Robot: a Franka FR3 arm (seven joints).
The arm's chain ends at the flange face. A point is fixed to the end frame.
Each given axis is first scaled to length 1.
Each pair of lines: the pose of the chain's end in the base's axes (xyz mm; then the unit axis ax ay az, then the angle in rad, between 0 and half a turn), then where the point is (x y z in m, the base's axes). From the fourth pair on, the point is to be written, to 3 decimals.
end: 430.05, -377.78, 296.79, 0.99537, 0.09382, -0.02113, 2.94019
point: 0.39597 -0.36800 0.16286
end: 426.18, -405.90, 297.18, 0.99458, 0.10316, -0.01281, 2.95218
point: 0.39369 -0.39495 0.16294
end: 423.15, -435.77, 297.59, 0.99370, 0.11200, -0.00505, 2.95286
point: 0.39227 -0.42511 0.16295
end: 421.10, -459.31, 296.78, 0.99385, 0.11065, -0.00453, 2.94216
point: 0.391 -0.450 0.162
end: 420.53, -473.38, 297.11, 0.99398, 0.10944, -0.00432, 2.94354
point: 0.390 -0.464 0.162
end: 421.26, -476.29, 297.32, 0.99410, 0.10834, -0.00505, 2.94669
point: 0.391 -0.466 0.163
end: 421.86, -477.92, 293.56, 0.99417, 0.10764, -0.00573, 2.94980
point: 0.391 -0.467 0.159
